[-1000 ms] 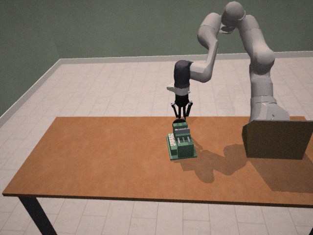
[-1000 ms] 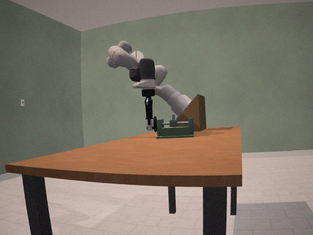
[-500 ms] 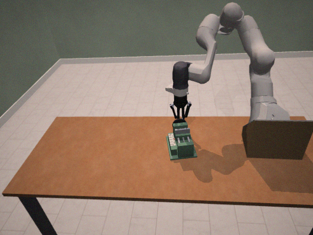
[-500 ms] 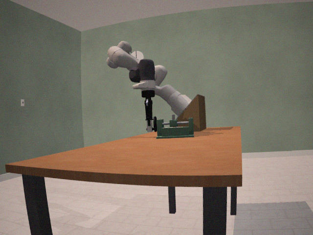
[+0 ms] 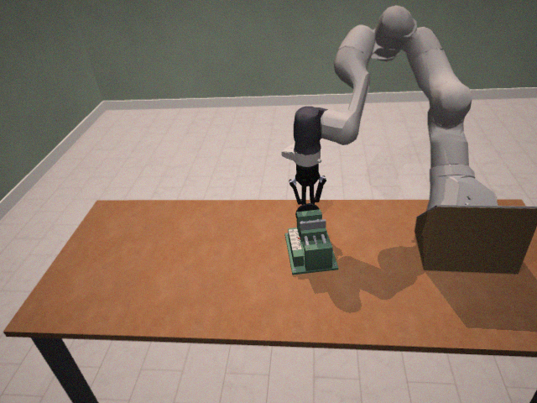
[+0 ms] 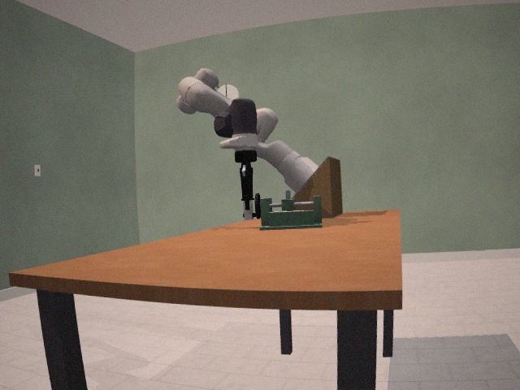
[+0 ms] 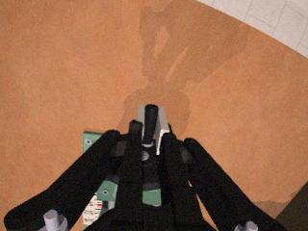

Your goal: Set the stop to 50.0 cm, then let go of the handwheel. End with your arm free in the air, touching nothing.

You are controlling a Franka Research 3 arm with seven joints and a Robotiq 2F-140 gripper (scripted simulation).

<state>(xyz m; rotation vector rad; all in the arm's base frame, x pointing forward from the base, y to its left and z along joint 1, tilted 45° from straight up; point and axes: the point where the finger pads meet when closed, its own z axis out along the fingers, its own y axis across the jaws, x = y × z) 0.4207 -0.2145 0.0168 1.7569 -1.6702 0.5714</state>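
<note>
Now: hand 14 cm to the right of the sliding stop block and 3 cm below it. The rest, counted from my hand: black handwheel (2 cm to the left, 1 cm below).
</note>
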